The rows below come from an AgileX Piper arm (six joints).
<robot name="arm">
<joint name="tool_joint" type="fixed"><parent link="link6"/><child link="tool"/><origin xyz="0 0 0"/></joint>
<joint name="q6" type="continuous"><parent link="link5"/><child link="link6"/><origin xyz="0 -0.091 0" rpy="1.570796 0 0"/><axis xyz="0 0 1"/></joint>
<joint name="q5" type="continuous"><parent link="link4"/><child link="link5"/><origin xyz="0 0 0" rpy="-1.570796 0 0"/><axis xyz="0 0 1"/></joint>
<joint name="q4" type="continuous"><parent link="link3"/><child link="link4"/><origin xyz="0.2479 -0.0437 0" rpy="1.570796 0 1.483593"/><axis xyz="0 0 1"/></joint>
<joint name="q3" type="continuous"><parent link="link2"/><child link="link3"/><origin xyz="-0.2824 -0.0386 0"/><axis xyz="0 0 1"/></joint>
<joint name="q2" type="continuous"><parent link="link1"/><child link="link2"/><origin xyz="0 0 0" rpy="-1.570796 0 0"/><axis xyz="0 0 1"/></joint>
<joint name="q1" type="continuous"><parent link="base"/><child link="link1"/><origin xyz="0 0 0.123"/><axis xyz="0 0 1"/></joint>
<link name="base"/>
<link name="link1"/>
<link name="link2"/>
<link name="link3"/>
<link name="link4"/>
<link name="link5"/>
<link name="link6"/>
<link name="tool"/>
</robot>
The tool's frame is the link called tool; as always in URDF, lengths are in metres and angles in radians. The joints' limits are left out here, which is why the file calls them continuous.
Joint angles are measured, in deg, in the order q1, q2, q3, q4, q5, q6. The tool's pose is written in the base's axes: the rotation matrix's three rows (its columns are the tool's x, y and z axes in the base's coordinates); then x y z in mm. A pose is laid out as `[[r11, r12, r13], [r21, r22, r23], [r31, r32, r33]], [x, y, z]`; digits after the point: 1 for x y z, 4 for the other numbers.
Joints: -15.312 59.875 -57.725 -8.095 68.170 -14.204
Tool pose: [[-0.9290, 0.0415, 0.3677], [-0.0501, 0.9704, -0.2362], [-0.3666, -0.2379, -0.8994]], [169.5, -58.7, 339.1]
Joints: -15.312 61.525 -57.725 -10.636 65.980 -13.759
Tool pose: [[-0.9296, 0.0434, 0.3661], [-0.0635, 0.9593, -0.2750], [-0.3631, -0.2789, -0.8890]], [177.5, -64.5, 335.9]
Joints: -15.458 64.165 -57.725 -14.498 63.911 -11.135
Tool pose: [[-0.9367, 0.0724, 0.3427], [-0.0470, 0.9435, -0.3280], [-0.3471, -0.3234, -0.8803]], [188.2, -73.3, 329.5]
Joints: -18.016 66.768 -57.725 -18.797 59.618 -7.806
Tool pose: [[-0.9293, 0.1463, 0.3390], [-0.0027, 0.9154, -0.4025], [-0.3692, -0.3750, -0.8503]], [198.0, -91.0, 324.5]
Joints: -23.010 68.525 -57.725 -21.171 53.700 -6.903
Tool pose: [[-0.9064, 0.2236, 0.3584], [0.0326, 0.8829, -0.4684], [-0.4212, -0.4129, -0.8075]], [202.2, -114.6, 322.9]
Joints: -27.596 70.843 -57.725 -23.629 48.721 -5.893
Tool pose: [[-0.8914, 0.2842, 0.3531], [0.0630, 0.8491, -0.5244], [-0.4488, -0.4452, -0.7748]], [205.1, -138.1, 318.2]
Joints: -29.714 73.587 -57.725 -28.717 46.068 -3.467
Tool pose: [[-0.8990, 0.3022, 0.3169], [0.0689, 0.8122, -0.5792], [-0.4324, -0.4989, -0.7510]], [209.2, -155.6, 310.7]
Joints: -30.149 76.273 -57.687 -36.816 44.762 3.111
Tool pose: [[-0.9045, 0.3299, 0.2703], [0.0843, 0.7595, -0.6450], [-0.4181, -0.5606, -0.7148]], [214.3, -168.9, 303.9]
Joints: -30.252 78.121 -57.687 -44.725 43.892 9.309
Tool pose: [[-0.9063, 0.3473, 0.2410], [0.0823, 0.7041, -0.7053], [-0.4146, -0.6194, -0.6666]], [218.2, -178.7, 301.0]
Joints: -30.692 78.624 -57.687 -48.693 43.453 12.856
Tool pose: [[-0.9006, 0.3692, 0.2293], [0.0871, 0.6704, -0.7369], [-0.4258, -0.6437, -0.6359]], [218.0, -184.1, 301.8]
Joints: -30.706 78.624 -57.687 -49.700 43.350 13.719
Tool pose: [[-0.8987, 0.3740, 0.2290], [0.0855, 0.6617, -0.7449], [-0.4301, -0.6499, -0.6266]], [218.0, -184.9, 302.7]
